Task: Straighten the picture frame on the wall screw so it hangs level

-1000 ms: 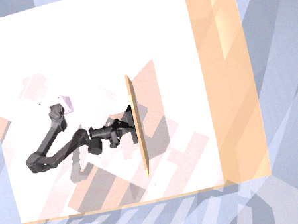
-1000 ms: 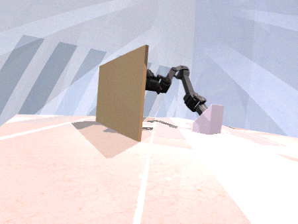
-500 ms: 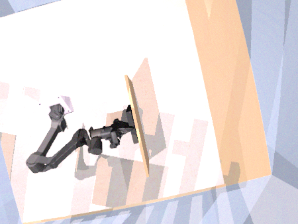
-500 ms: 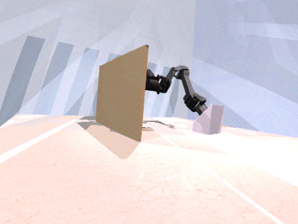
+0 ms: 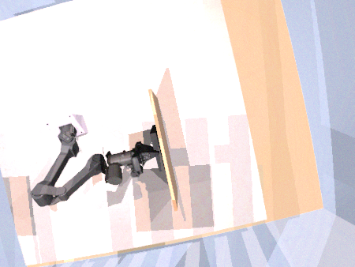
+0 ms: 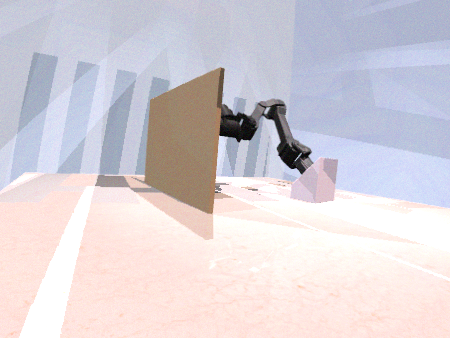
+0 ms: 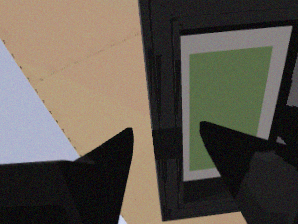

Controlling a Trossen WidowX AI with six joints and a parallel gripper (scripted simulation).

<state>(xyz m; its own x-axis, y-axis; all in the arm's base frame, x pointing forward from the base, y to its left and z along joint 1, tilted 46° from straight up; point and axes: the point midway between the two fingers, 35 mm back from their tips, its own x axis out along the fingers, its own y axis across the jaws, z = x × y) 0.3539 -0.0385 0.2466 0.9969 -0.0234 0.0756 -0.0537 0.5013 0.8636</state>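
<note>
Right now the picture frame is 5 cm below my gripper tip, 1 cm to the left of it and 1 cm ahead of it. Round my gripper tip: tan wall panel 6 cm below, 2 cm ahead.
</note>
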